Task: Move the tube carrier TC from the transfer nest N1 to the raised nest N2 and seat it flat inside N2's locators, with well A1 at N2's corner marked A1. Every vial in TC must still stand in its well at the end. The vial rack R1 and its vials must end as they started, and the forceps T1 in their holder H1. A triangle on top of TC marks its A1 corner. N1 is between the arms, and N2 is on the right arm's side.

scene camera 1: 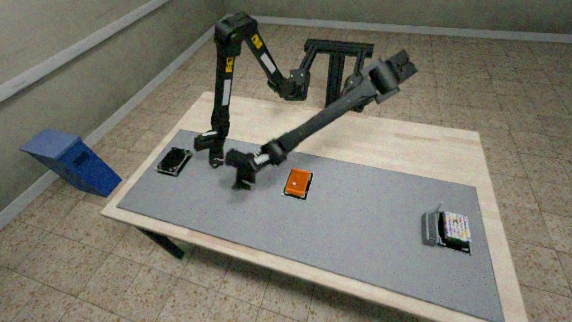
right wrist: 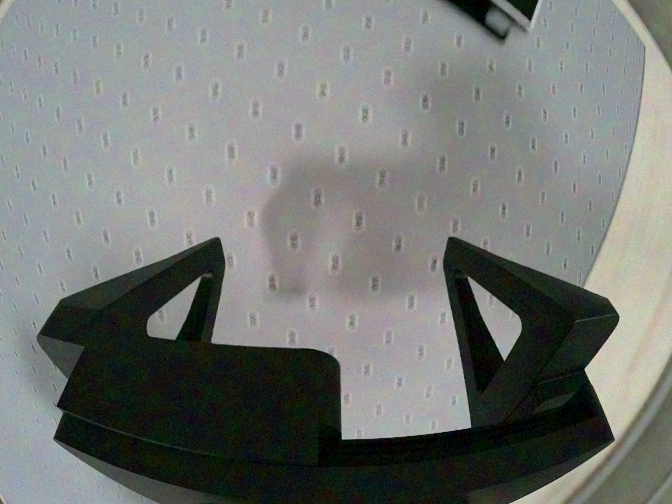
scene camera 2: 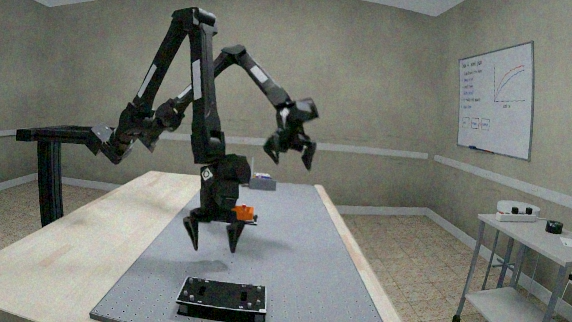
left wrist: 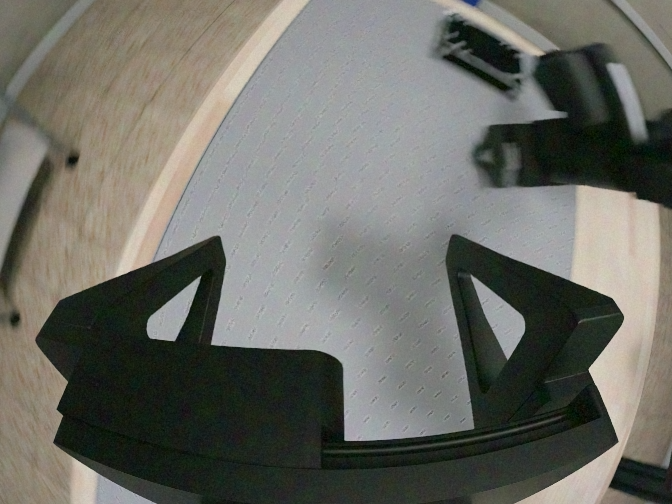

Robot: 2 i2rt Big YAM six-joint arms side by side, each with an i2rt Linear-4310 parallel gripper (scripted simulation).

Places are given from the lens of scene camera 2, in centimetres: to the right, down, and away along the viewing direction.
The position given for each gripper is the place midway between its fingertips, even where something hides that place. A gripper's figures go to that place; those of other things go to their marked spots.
left gripper [scene camera 2: 294, 168]: 2, 2, 112
right gripper [scene camera 2: 214, 251]: -17, 21, 89
